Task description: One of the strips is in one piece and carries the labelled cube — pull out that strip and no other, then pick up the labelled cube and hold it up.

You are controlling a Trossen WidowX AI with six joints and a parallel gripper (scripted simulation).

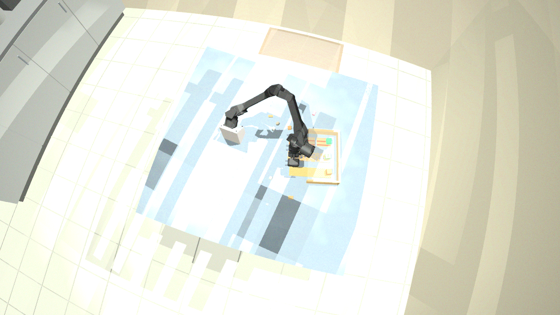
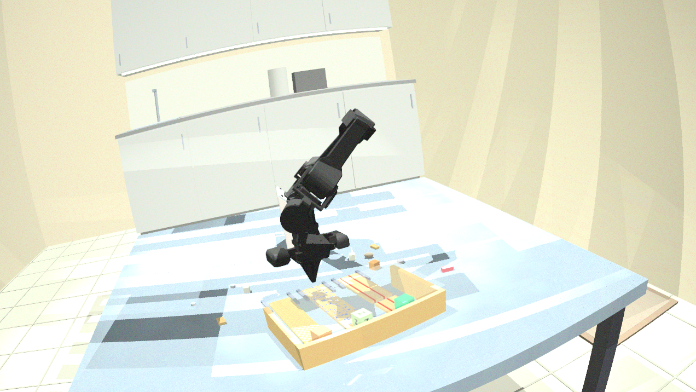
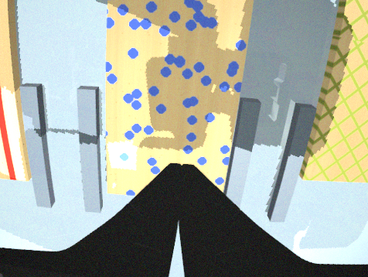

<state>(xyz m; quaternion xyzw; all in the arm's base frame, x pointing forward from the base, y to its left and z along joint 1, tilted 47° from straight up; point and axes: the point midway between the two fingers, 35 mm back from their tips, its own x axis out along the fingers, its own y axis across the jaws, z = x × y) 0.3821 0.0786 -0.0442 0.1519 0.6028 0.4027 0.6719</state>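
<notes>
My gripper tip is 9 cm short of the strip, 4 cm to the right of it and 3 cm above it.
</notes>
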